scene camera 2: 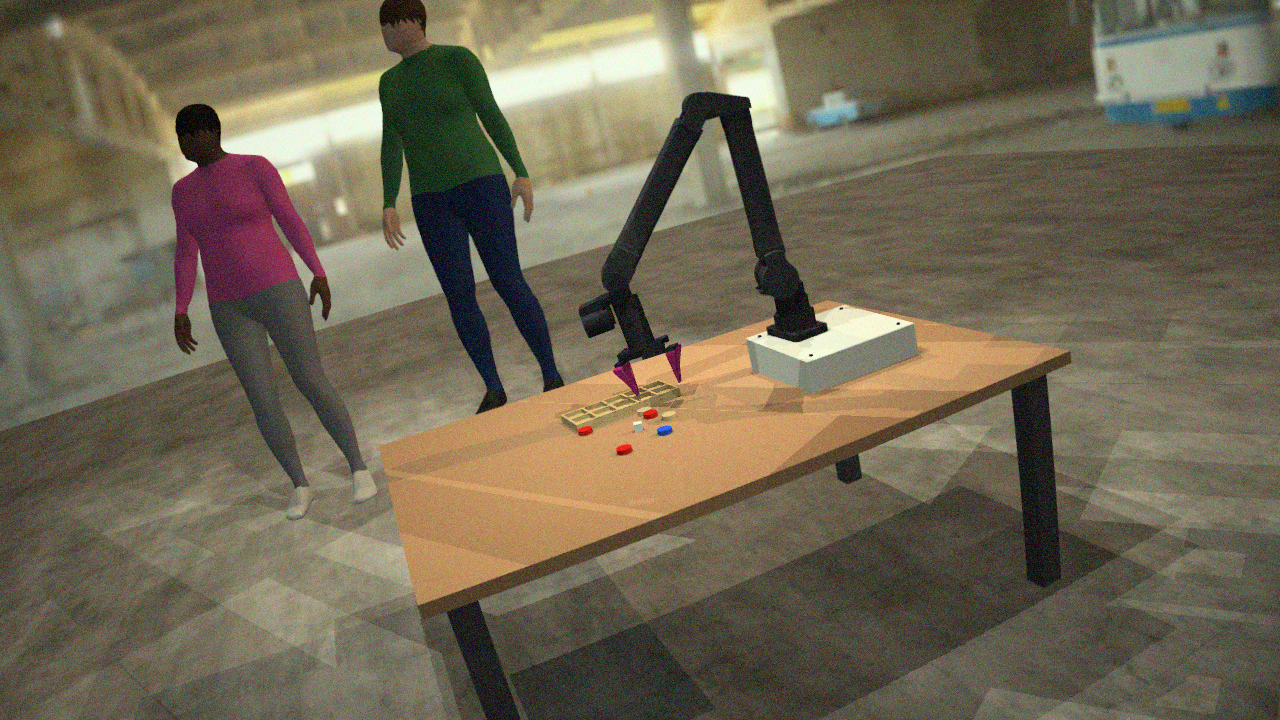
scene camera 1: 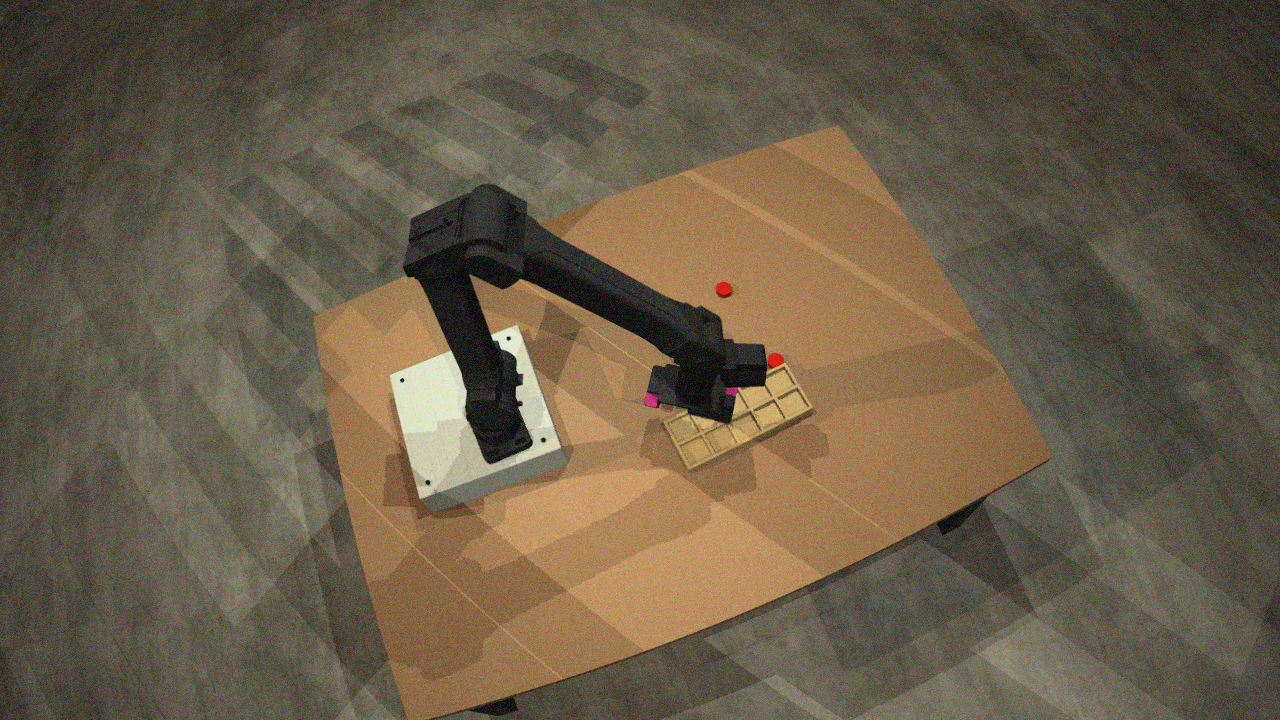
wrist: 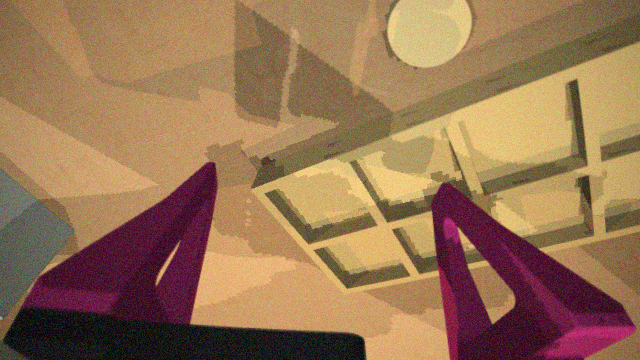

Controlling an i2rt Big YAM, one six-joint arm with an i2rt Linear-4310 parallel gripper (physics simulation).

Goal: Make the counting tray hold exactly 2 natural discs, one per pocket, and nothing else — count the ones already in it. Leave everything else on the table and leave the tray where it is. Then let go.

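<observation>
The counting tray (scene camera 1: 792,402) (scene camera 2: 608,418) (wrist: 386,230) is a pale wooden tray with two rows of pockets. Rounded tonal patches show in its pockets in the wrist view; I cannot tell whether they are shadow or natural discs. A natural disc (wrist: 430,31) lies on the table beside the tray's long side. In scene camera 2, a natural disc (scene camera 2: 667,415) and another natural disc (scene camera 2: 642,410), partly hidden, lie near a red disc. My gripper (scene camera 1: 691,395) (scene camera 2: 657,387) (wrist: 330,183) is open and empty above the near end of the tray, one finger over the pockets.
Red discs (scene camera 2: 584,430) (scene camera 2: 623,449) (scene camera 2: 650,413), a blue disc (scene camera 2: 664,430) and a small pale cube (scene camera 2: 637,427) lie beside the tray. The white robot base (scene camera 1: 447,429) (scene camera 2: 836,344) stands on the table (scene camera 1: 608,573) (scene camera 2: 537,501). Two people stand behind it.
</observation>
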